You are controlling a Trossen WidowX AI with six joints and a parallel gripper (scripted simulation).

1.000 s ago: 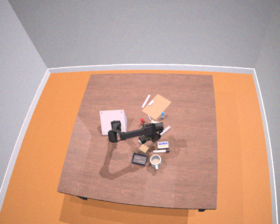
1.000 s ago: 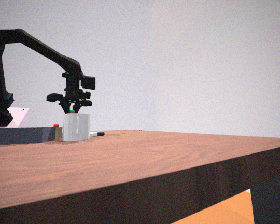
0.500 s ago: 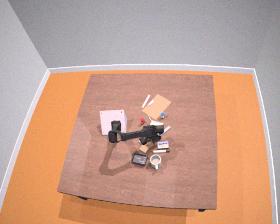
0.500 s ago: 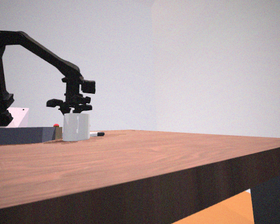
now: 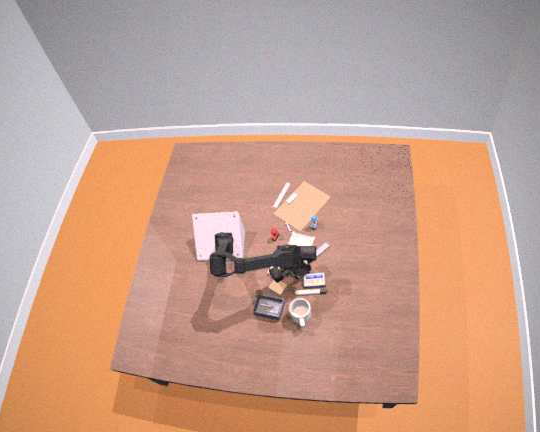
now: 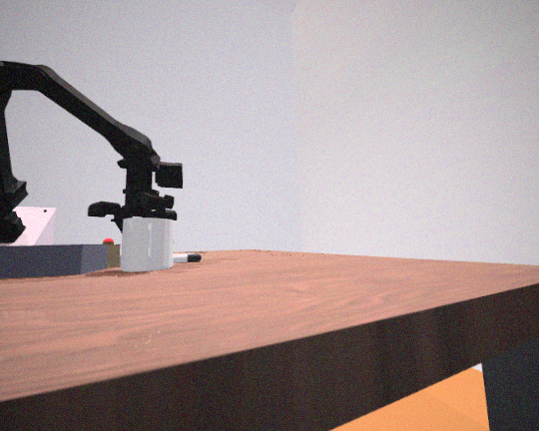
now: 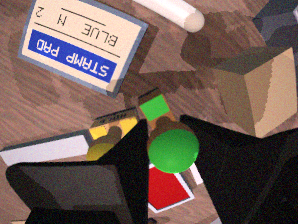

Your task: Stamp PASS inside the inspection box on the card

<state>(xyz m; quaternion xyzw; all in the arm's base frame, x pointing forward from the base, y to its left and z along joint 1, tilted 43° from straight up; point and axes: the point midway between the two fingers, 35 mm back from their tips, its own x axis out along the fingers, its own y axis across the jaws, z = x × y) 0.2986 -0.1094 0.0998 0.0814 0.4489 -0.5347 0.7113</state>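
The green stamp is right at my gripper tip. Also, from my gripper tip: labelled box (8 cm ahead, 2 cm to the right, 2 cm below); then tan block (6 cm behind, 6 cm to the right, 1 cm below); then yellow-knobbed stamp (3 cm ahead, 3 cm to the left, 1 cm below).
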